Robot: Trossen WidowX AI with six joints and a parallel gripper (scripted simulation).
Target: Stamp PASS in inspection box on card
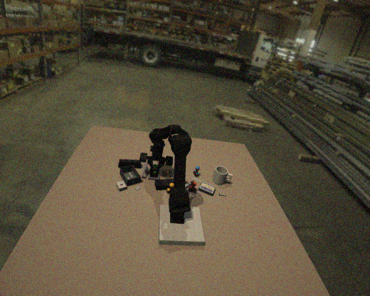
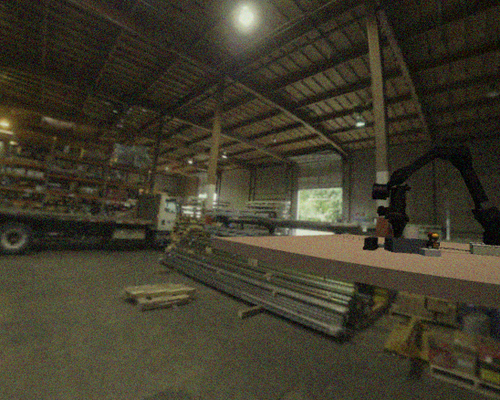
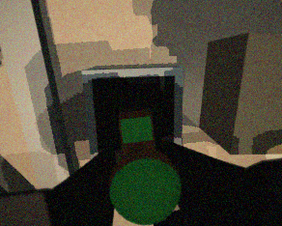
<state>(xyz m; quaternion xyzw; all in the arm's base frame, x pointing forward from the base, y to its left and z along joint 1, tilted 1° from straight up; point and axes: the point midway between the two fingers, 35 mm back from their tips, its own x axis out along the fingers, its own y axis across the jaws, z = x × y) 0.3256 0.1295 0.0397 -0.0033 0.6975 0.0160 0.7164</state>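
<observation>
My gripper tip is right at the green-knobbed stamp. The rest, counted from my gripper tip: tan box: 30 mm ahead, 80 mm to the right, 10 mm below; black block: 90 mm behind, 70 mm to the right, 20 mm below; ink pad: 30 mm below.
</observation>
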